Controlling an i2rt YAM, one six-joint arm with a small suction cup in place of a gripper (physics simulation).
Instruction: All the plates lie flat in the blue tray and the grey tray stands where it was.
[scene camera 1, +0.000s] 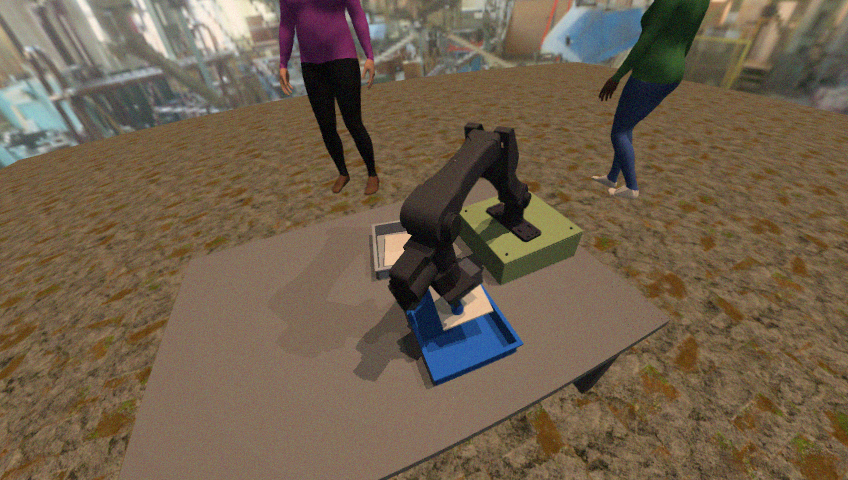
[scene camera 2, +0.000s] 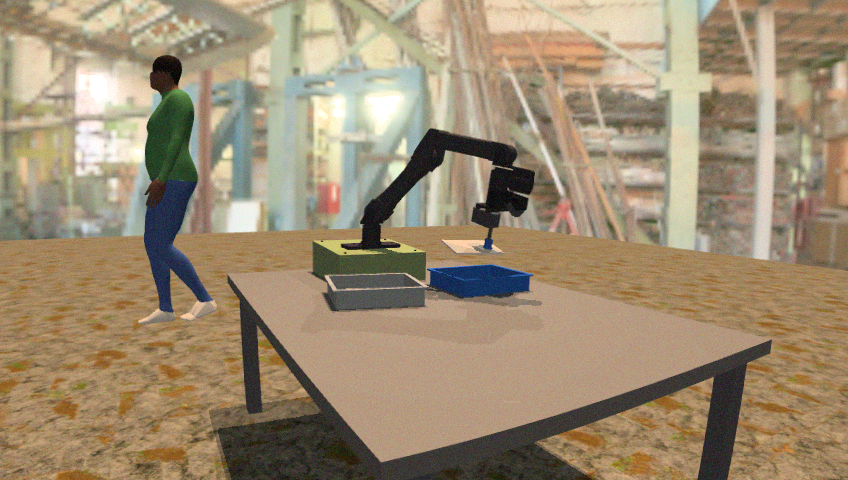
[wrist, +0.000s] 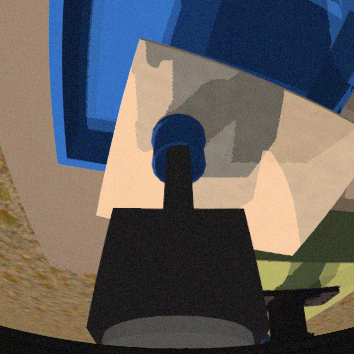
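Seen in the pictures: hand at its tool point: (scene camera 1: 458, 311) (scene camera 2: 486, 250) (wrist: 177, 130); arm's base at its link origin: (scene camera 1: 512, 222) (scene camera 2: 371, 246) (wrist: 283, 296).
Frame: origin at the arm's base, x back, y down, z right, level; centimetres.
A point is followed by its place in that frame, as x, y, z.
Note:
My gripper, a blue suction cup (scene camera 1: 457, 309) (scene camera 2: 487, 243) (wrist: 178, 150) {-35.0, -1.3, -21.4}, is shut on a thin beige plate (scene camera 1: 476, 306) {-31.5, -3.1, -23.4} (scene camera 2: 464, 245) {-31.8, -2.9, -15.2} (wrist: 125, 170) {-32.9, -2.8, -24.3}. The plate hangs roughly level above the blue tray (scene camera 1: 470, 359) {-35.6, 9.8, -28.2} (scene camera 2: 479, 285) {-43.6, 7.1, -11.7} (wrist: 56, 100) {-32.2, 5.1, -31.6}, over its side nearer the arm's base. The cup sits off the plate's middle. Another beige plate (scene camera 1: 393, 248) {-36.4, 8.1, 17.6} lies in the grey tray (scene camera 1: 376, 255) {-43.4, 5.3, 14.2} (scene camera 2: 376, 299) {-41.6, 8.0, 20.3}, partly hidden by the arm in scene camera 1. The part of the blue tray's floor under the held plate is hidden.
The arm's base stands on a green block (scene camera 1: 538, 252) {-1.9, 1.6, -14.2} (scene camera 2: 368, 261) {-12.3, 2.9, 7.3} (wrist: 332, 280) {-6.1, 0.2, 6.6} beside both trays on the brown table (scene camera 1: 267, 392) {-82.4, 10.1, -12.4} (scene camera 2: 505, 368) {-92.6, 10.1, 22.9}. A person in purple (scene camera 1: 327, 35) and a person in green (scene camera 1: 666, 53) (scene camera 2: 172, 136) stand away from the table.

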